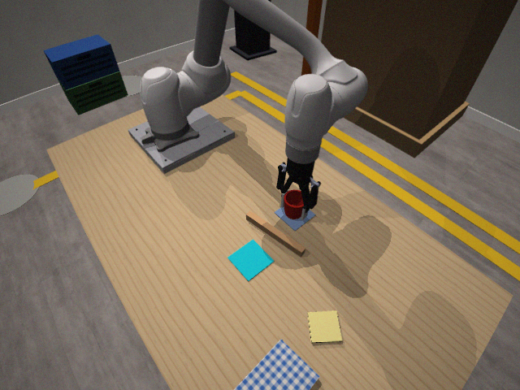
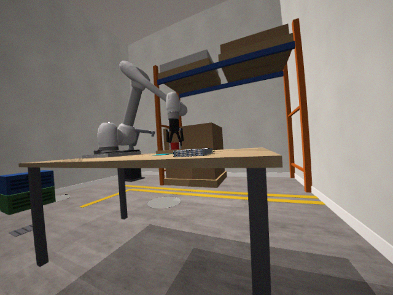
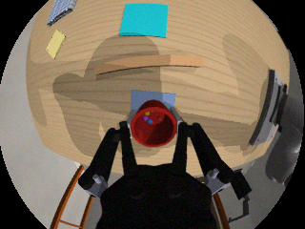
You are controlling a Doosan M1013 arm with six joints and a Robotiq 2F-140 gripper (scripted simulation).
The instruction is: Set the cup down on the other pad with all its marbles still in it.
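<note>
Right now the cyan pad is 21 cm to the right of my hand, 6 cm ahead of it and 5 cm below it. Also, from my hand: wooden rail 10 cm to the right, 4 cm below, 3 cm ahead; red cup 2 cm below.
</note>
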